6 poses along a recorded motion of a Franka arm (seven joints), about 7.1 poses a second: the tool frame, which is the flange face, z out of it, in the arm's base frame.
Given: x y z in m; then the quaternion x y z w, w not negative.
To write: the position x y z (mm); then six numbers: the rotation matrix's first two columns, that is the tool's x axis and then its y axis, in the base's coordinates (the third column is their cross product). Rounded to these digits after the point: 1 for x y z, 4 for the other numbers.
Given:
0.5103, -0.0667, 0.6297, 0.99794, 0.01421, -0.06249, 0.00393
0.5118, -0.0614, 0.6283, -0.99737, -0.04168, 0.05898, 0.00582
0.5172, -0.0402, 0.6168, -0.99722, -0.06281, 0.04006, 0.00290
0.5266, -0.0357, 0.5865, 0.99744, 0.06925, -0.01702, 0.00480
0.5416, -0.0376, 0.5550, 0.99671, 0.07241, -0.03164, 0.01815
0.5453, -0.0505, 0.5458, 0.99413, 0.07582, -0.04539, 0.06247
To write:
510.3, -66.7, 629.7, 0.9918, 0.0279, -0.1248, 0.0289, -0.9996, 0.0061
511.8, -61.4, 628.3, 0.9896, 0.0838, -0.1172, 0.0825, -0.9965, -0.0165
517.2, -40.2, 616.8, 0.9889, 0.1255, -0.0795, 0.1250, -0.9921, -0.0108
526.6, -35.7, 586.5, 0.9898, 0.1380, -0.0346, 0.1383, -0.9904, 0.0072
541.6, -37.6, 555.0, 0.9875, 0.1432, -0.0657, 0.1455, -0.9889, 0.0316
545.3, -50.5, 545.8, 0.9844, 0.1451, -0.0997, 0.1564, -0.9807, 0.1173

